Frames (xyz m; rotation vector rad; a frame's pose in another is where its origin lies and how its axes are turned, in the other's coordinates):
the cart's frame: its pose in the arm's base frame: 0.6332 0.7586 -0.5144 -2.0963 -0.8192 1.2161
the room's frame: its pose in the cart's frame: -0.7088 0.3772 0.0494 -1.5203 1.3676 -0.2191
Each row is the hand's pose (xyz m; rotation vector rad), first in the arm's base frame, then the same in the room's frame.
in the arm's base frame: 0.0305 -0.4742 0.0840 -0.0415 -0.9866 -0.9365
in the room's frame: -0.1467 0.4366 -0.6343 1.8471 1.8453 0.0723
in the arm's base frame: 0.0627 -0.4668 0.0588 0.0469 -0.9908 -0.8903
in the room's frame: -0.1449 0.4332 -0.5929 1.9166 1.8997 0.0292
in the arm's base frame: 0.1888 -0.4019 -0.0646 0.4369 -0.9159 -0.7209
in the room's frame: -0.1283 0.3811 -0.4130 2.1791 2.1967 -0.0859
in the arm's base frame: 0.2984 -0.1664 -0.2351 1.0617 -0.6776 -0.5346
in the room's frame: -0.0284 0.1749 -0.2032 -1.6500 -1.9517 0.1666
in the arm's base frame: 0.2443 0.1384 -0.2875 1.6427 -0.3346 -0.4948
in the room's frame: 0.1309 -0.0953 -0.1881 -0.9950 -1.7582 0.1659
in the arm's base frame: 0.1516 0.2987 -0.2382 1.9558 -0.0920 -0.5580
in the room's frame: 0.2377 -0.2271 -0.2771 -0.5870 -1.6885 0.1455
